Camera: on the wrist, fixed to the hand. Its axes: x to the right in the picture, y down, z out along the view.
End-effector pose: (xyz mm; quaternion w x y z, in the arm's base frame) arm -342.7 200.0 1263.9 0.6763 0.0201 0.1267 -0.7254
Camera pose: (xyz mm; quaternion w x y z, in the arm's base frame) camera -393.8 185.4 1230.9 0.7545 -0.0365 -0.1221 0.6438
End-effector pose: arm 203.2 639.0 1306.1 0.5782 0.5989 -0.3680 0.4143
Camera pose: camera 251.3 678.7 1311.7 0.4415 0.2841 0.7216 -0.4513
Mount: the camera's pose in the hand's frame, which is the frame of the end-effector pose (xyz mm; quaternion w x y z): 25.2 -44.5 -36.1 0.0271 -0.0328 -0.1917 0.9805
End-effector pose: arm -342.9 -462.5 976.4 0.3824 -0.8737 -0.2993 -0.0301
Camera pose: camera -340.2 -451.2 1037.9 0.0462 0.3355 -0.7762 -0.5318
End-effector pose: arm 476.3 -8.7 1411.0 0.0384 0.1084 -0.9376 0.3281
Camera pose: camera 462.0 -24.5 1469.8 0.4969 0.8548 0.1498 0.0050
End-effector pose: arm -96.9 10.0 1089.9 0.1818 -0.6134 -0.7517 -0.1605
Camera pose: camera -142.3 6.3 1132.8 0.0019 0.7904 -0.5515 -0.2668
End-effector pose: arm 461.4 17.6 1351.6 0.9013 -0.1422 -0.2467 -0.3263
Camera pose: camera 461.6 -43.7 1339.1 0.2924 -0.3379 -0.0293 0.8941
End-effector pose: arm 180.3 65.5 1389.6 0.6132 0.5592 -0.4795 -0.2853
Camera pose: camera 230.9 48.6 1356.8 0.2228 -0.5298 -0.6695 0.4706
